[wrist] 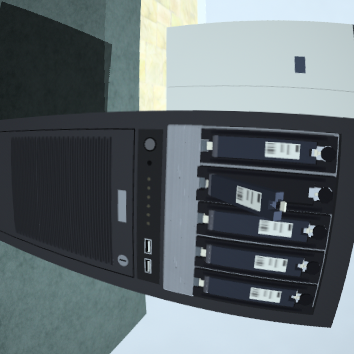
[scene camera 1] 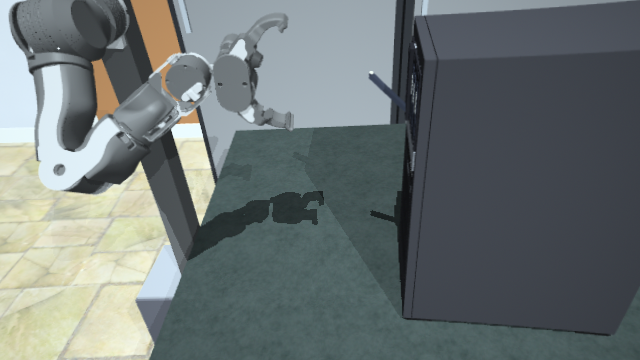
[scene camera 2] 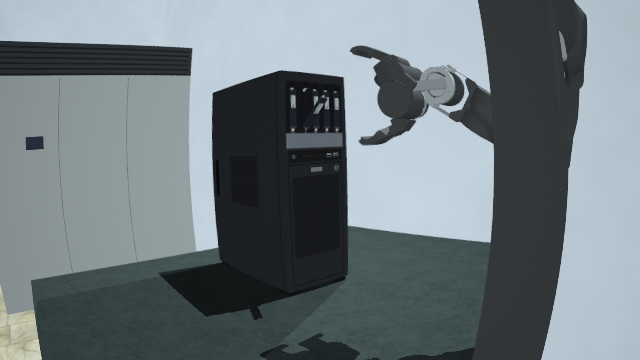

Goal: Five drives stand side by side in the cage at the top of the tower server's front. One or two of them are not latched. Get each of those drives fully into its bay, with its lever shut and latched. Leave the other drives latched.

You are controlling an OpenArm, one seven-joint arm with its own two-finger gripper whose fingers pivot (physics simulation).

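The tower server (scene camera 1: 525, 190) (scene camera 2: 250, 125) (wrist: 62, 190) stands upright, five drives side by side in its top cage. The lever (scene camera 1: 387, 90) (scene camera 2: 315, 113) (wrist: 248, 197) of the second drive from the left in scene camera 2 is swung out from the front. The levers of the first drive (wrist: 245, 148), third drive (wrist: 240, 223), fourth drive (wrist: 235, 256) and fifth drive (wrist: 230, 288) look flat against their fronts. How deep the second drive sits is unclear. My gripper (scene camera 1: 287, 71) (scene camera 2: 359, 96) is wide open and empty, apart from the server, in front of the cage.
The server stands on a dark green table top (scene camera 1: 280, 300) (scene camera 2: 400, 280). A dark upright post (scene camera 1: 165, 165) (scene camera 2: 525, 200) stands at the arm's side of the table. A pale cabinet (scene camera 2: 95, 175) (wrist: 240, 65) stands beyond the table. A grey strip (scene camera 2: 314, 141) (wrist: 180, 210) lies below the drive cage.
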